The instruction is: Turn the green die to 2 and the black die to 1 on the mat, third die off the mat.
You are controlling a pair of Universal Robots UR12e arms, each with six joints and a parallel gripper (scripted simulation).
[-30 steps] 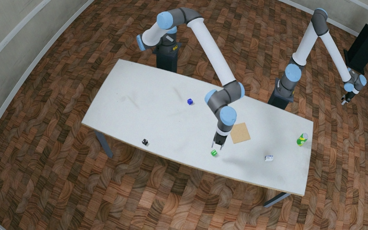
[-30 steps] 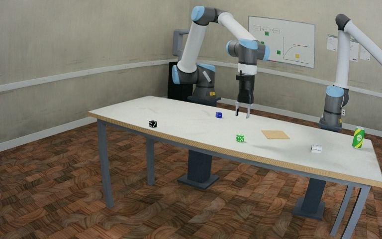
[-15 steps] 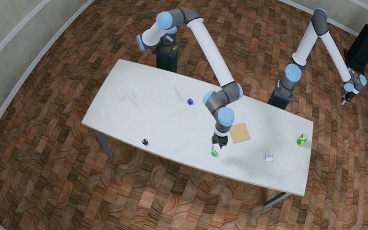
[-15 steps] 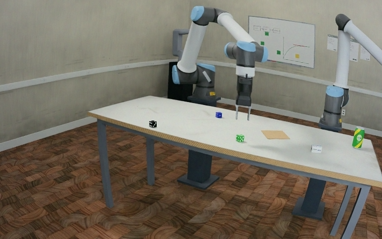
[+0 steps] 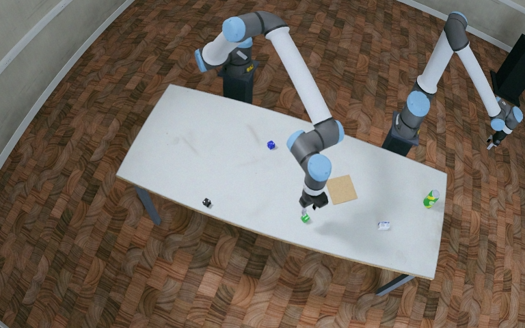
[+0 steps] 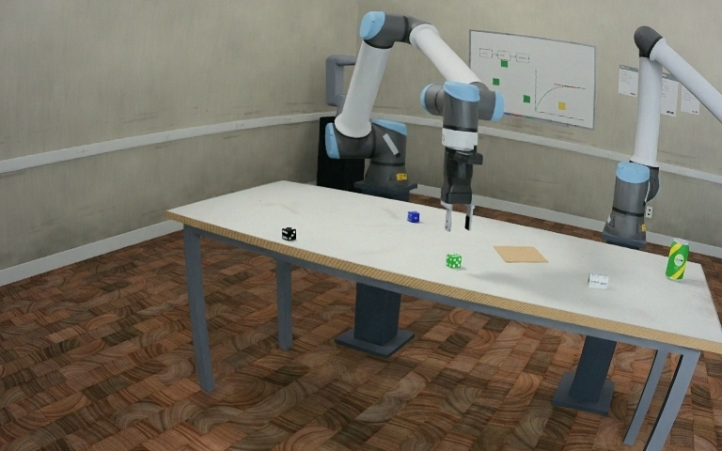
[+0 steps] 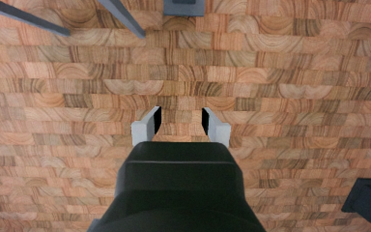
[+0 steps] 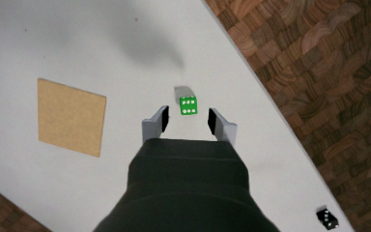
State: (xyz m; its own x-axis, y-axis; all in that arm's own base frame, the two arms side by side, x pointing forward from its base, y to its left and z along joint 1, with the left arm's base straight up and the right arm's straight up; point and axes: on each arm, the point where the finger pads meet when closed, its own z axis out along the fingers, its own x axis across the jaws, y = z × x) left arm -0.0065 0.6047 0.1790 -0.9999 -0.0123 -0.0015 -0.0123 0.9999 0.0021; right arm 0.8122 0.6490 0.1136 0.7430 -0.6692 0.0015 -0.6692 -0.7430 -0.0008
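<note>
The green die lies 100 mm below my right hand. Also, from my right hand: small white box (400 mm to the left, 100 mm below, 100 mm behind); then tan mat (220 mm behind, 120 mm to the left, 110 mm below); then blue die (320 mm behind, 290 mm to the right, 100 mm below).
</note>
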